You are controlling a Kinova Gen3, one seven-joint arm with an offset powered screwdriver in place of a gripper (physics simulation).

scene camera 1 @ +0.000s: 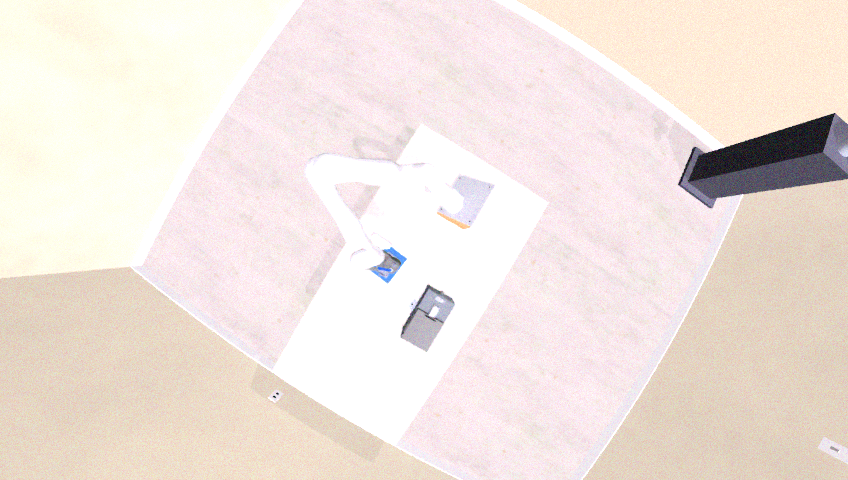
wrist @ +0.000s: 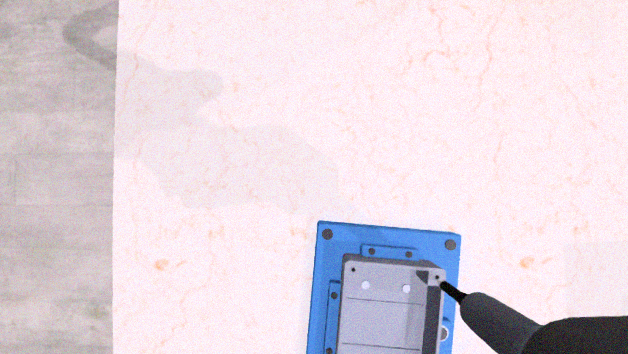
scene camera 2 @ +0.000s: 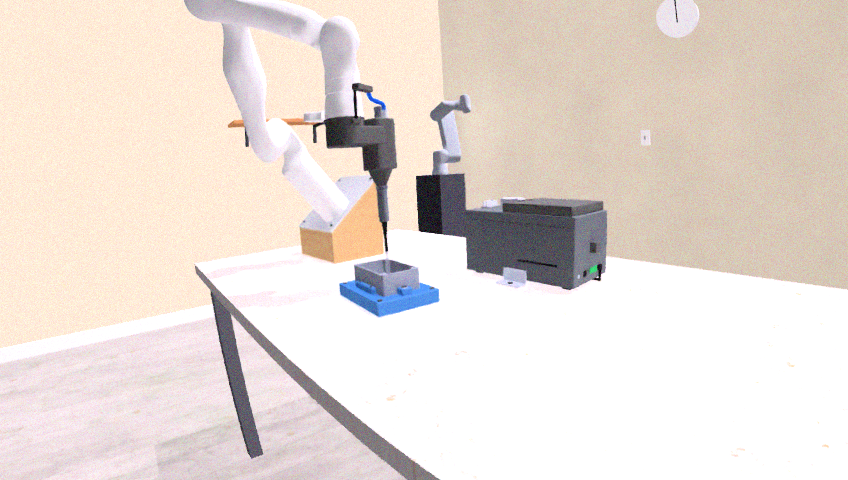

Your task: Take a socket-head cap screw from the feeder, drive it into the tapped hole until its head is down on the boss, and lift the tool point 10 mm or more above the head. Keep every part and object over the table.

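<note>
My powered screwdriver [scene camera 2: 386, 252] [wrist: 442, 284] is upright above the grey housing [scene camera 2: 380, 283] [wrist: 382, 320]. A thin pale piece, seemingly the cap screw [scene camera 2: 387, 265], shows under the black bit in scene camera 2; in the wrist view it blends with the pale metal. The housing stands in the blue fixture [scene camera 1: 402, 259] [scene camera 2: 386, 306] [wrist: 345, 239]. A tapped hole [wrist: 437, 276] shows dark in the housing's corner, close beside the bit tip in the wrist view. The exact height of the tip above the hole cannot be told. The dark feeder [scene camera 1: 423, 334] [scene camera 2: 523, 243] stands apart from the fixture.
A small pale bracket [scene camera 2: 513, 277] stands by the feeder. The arm's wooden wedge base [scene camera 1: 476, 196] [scene camera 2: 357, 231] is on the table [scene camera 2: 595, 368] [wrist: 240, 150]. A black pedestal [scene camera 1: 767, 160] [scene camera 2: 440, 205] with a grey arm [scene camera 2: 450, 133] stands beyond the table.
</note>
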